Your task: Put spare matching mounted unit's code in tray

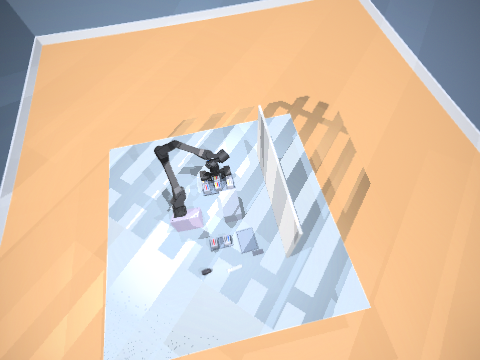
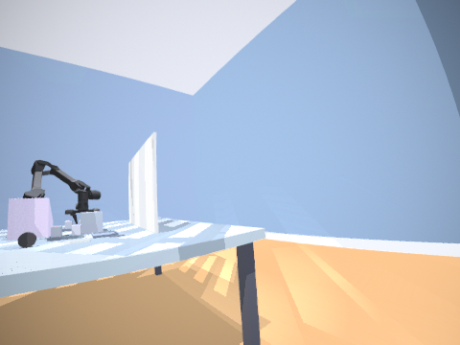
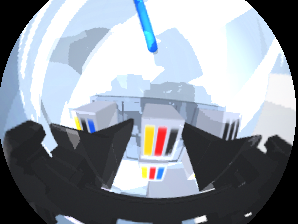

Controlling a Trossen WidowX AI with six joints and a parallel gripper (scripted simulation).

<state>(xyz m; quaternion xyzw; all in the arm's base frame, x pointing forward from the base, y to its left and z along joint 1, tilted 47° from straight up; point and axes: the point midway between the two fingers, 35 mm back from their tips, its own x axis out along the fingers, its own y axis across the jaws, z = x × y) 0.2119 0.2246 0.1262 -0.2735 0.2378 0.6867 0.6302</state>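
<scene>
Now: the spare 2 cm above my gripper tip. Round my gripper tip: grey tray: 41 cm to the right, 13 cm ahead, 1 cm below; then blue marker pen: 15 cm to the left, 4 cm behind, 1 cm below; then white upright panel: 31 cm ahead, 21 cm above, 19 cm to the right.
</scene>
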